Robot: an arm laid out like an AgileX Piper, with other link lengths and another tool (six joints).
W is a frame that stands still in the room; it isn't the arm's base.
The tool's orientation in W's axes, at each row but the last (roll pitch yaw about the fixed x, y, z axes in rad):
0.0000 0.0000 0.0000
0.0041 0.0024 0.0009
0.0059 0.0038 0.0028
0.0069 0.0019 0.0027
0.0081 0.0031 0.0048
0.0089 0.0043 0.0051
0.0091 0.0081 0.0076
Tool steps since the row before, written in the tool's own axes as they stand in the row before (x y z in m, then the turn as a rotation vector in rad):
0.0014 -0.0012 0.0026 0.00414 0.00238 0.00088
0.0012 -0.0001 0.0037 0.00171 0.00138 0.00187
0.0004 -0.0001 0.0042 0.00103 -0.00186 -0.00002
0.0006 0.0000 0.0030 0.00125 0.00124 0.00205
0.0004 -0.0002 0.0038 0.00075 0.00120 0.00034
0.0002 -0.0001 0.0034 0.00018 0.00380 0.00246
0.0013 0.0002 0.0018 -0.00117 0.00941 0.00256
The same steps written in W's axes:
0.0014 -0.0012 0.0026 0.00414 0.00238 0.00088
0.0012 -0.0001 0.0037 0.00171 0.00137 0.00187
0.0004 -0.0001 0.0042 0.00104 -0.00186 -0.00003
0.0006 0.0000 0.0030 0.00125 0.00123 0.00206
0.0004 -0.0002 0.0038 0.00075 0.00120 0.00035
0.0002 -0.0001 0.0034 0.00017 0.00378 0.00249
0.0013 0.0002 0.0018 -0.00122 0.00938 0.00265

